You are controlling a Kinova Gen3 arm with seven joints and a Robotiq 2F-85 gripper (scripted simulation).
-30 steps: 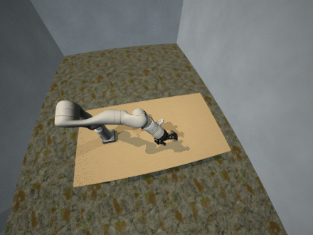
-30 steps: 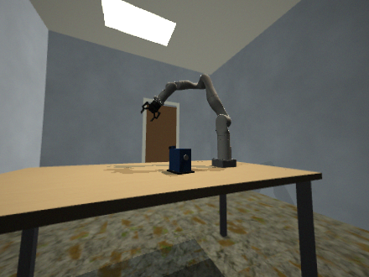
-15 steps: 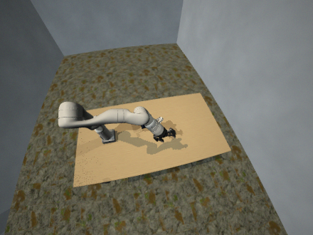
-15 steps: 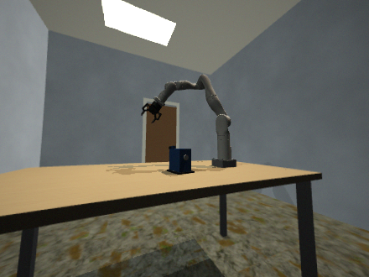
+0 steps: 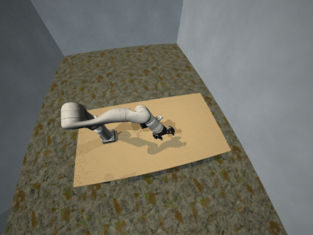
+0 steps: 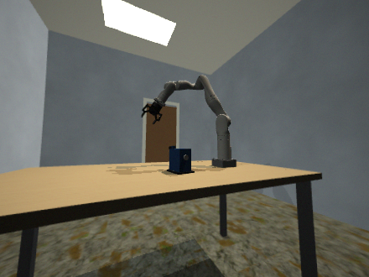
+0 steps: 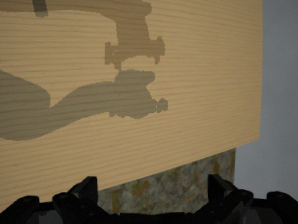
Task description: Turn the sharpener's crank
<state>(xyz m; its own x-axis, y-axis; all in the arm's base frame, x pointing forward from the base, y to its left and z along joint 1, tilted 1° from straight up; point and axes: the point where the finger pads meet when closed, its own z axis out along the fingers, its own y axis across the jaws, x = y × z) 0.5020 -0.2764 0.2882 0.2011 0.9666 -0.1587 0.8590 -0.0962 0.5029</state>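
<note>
Right now the black knob is 9 cm behind my hand, 24 cm to the left of it and 21 cm below it.
</note>
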